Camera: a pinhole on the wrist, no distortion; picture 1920 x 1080 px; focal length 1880.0 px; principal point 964.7 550.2 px. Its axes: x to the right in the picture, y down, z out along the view. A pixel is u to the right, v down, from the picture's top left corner.
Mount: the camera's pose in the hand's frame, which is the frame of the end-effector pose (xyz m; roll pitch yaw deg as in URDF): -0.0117 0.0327 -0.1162 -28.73 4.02 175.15
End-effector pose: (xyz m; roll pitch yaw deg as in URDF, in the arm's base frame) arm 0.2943 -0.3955 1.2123 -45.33 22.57 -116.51
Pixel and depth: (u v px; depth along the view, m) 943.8 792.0 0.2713
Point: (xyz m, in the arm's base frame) 0.2687 -0.4139 1.3779
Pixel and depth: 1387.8 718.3 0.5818
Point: 0.3547 -0.4087 1.7053
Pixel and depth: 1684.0 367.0 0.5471
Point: 0.4778 -0.3670 1.6660
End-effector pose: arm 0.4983 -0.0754 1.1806 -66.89 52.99 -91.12
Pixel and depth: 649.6 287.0 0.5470
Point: 0.8004 -0.3472 1.3475
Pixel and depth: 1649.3 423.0 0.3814
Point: 0.6553 -0.1180 1.4453
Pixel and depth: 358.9 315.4 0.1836
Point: 0.5364 -0.1412 1.1929
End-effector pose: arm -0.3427 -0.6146 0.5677 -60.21 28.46 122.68
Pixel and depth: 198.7 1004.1 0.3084
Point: -0.4519 -0.4738 0.7299
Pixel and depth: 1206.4 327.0 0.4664
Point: -0.5307 -0.7025 0.8632
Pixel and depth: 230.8 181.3 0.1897
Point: -0.4201 -0.5826 0.6020
